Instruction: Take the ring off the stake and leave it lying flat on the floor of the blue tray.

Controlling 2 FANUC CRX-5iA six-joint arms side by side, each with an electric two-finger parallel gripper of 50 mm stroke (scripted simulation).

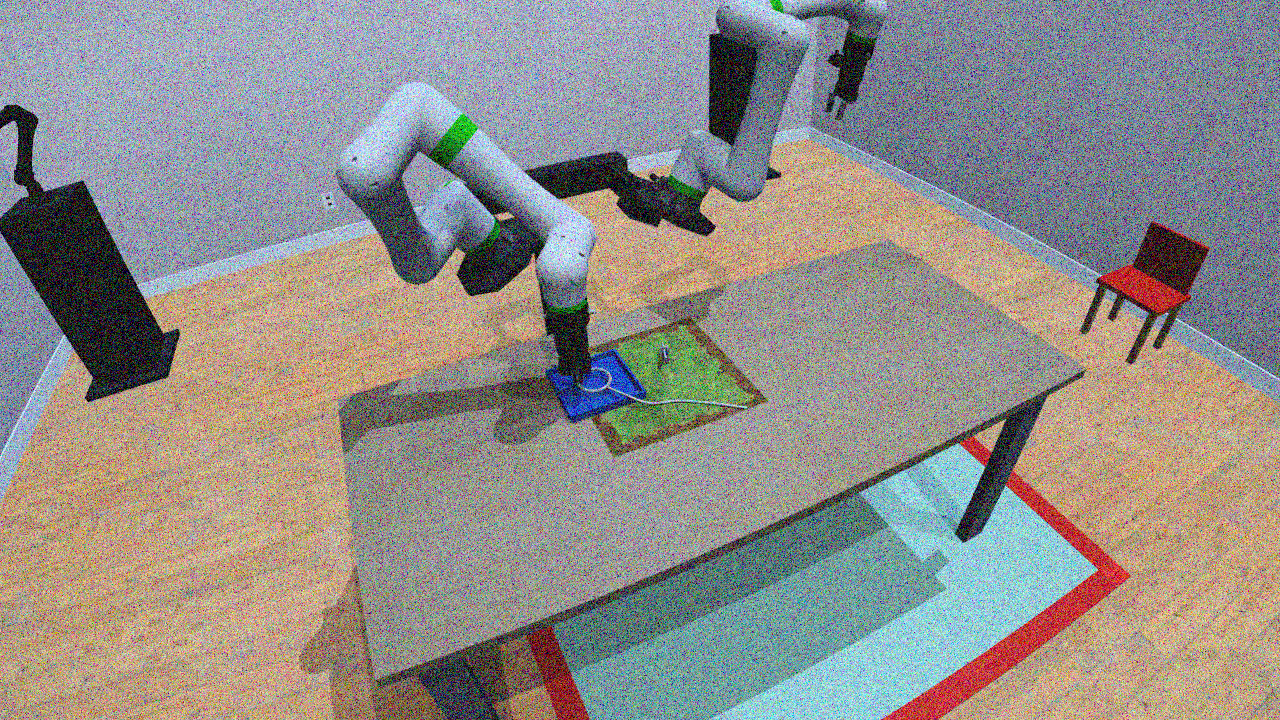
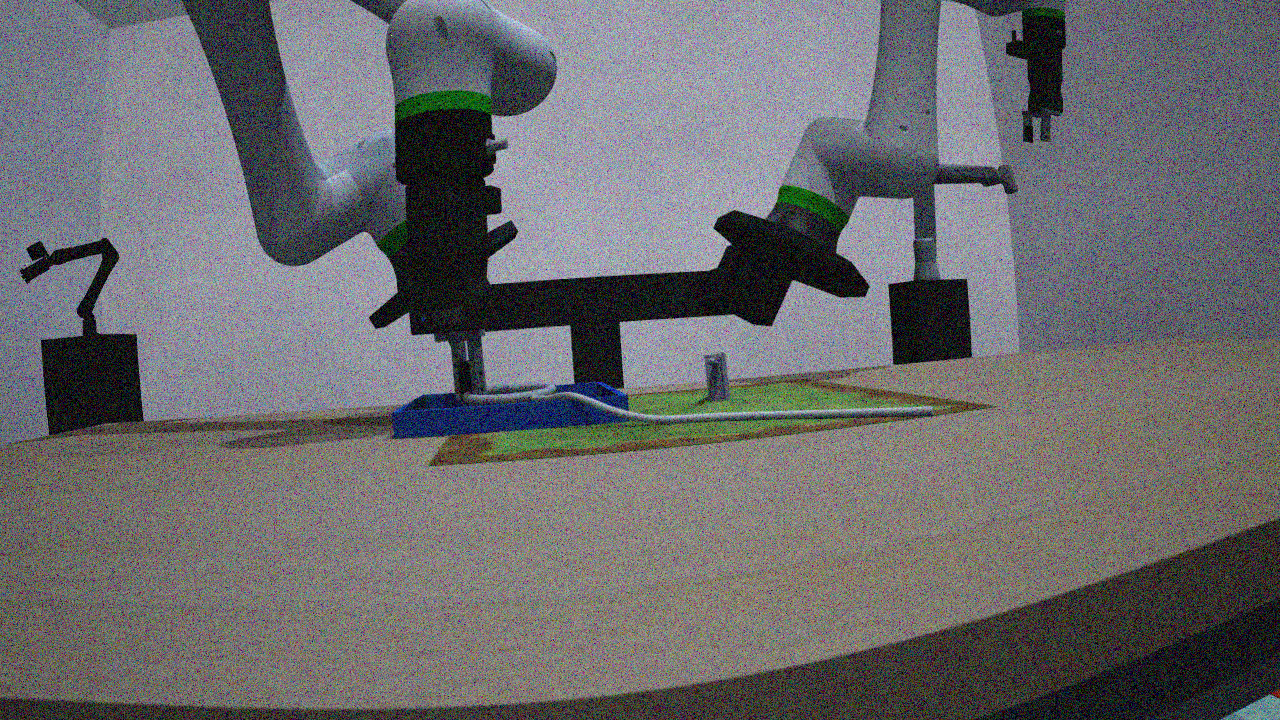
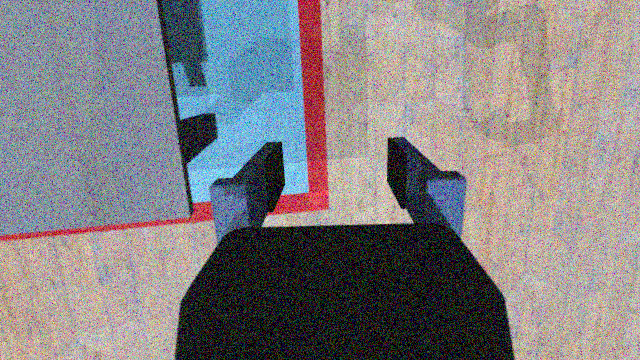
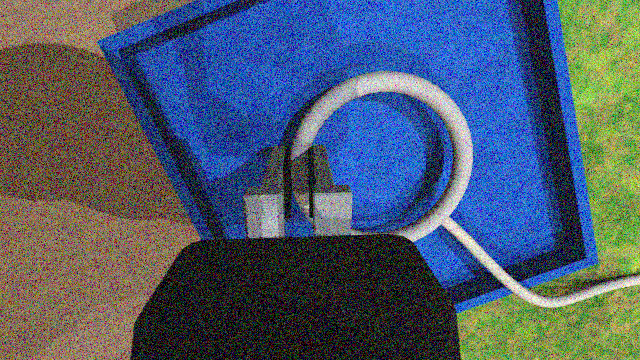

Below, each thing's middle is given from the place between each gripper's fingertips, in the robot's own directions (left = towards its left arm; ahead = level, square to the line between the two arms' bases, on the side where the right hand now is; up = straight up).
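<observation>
My right hand: 30 mm above the blue tray [image 2: 440,417], 10 mm short of it, 40 mm to the right of it.
Blue tray: 42 cm below my left hand [image 2: 1036,141], 44 cm ahead of it, 104 cm to the right of it.
</observation>
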